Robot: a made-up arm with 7 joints.
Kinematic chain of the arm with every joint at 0, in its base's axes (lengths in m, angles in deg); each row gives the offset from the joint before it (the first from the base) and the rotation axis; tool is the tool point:
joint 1: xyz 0 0 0.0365 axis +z
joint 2: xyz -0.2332 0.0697 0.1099 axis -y
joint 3: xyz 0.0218 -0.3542 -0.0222 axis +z
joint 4: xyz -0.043 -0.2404 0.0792 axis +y
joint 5: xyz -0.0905 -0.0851 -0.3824 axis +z
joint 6: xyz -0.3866 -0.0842 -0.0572 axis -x
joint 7: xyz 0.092 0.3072 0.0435 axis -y
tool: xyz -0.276 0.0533 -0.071
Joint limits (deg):
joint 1: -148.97..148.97
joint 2: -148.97..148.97
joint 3: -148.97..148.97
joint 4: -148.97..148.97
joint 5: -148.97..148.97
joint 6: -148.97..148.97
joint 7: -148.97..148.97
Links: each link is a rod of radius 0.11 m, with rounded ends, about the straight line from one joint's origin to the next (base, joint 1, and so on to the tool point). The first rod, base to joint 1, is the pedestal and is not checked.
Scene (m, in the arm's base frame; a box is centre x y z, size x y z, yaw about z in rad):
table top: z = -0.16
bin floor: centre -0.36 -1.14 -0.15 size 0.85 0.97 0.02 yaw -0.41
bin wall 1: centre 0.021 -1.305 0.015 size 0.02 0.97 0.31 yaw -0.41
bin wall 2: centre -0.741 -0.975 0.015 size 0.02 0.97 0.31 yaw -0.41
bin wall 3: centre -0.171 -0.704 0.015 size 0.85 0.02 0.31 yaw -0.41
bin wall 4: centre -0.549 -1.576 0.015 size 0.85 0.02 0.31 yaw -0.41
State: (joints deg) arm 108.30 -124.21 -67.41 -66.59 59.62 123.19 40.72
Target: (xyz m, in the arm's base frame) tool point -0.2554 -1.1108 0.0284
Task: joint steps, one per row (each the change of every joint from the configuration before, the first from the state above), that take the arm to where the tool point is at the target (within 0.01 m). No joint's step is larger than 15 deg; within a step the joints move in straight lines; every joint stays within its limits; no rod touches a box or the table.
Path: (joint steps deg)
1: -12.83 -2.94 3.68 8.09 6.72 -1.09 4.93
2: -12.84 -2.94 3.68 8.09 6.72 -1.09 4.92
3: -12.83 -2.95 3.68 8.09 6.72 -1.09 4.93
4: -12.83 -2.94 3.68 8.09 6.72 -1.09 4.93
5: -12.83 -2.94 3.69 8.09 6.72 -1.09 4.92
6: -12.84 -2.94 3.68 8.08 6.71 -1.09 4.93
7: -12.83 -2.94 3.68 8.09 6.72 -1.09 4.92
8: 1.43 4.43 4.52 -9.62 4.45 7.06 1.58
9: 1.42 4.44 4.53 -9.63 4.44 7.05 1.58

